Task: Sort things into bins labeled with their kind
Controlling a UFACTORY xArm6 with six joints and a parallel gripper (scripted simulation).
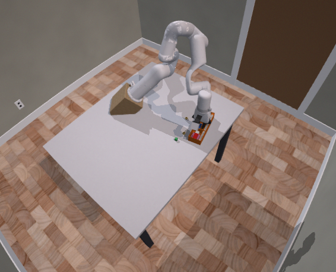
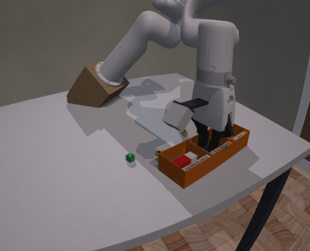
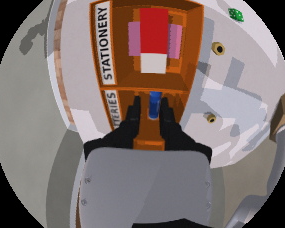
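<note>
Right now my hand is 10 mm short of the orange three-part bin and 10 mm above it. The rest, counted from my hand: pink eraser: 70 mm to the right, 40 mm ahead, 30 mm below; red-and-white eraser: 60 mm to the right, 40 mm ahead, 10 mm below; blue battery: 20 mm below.
</note>
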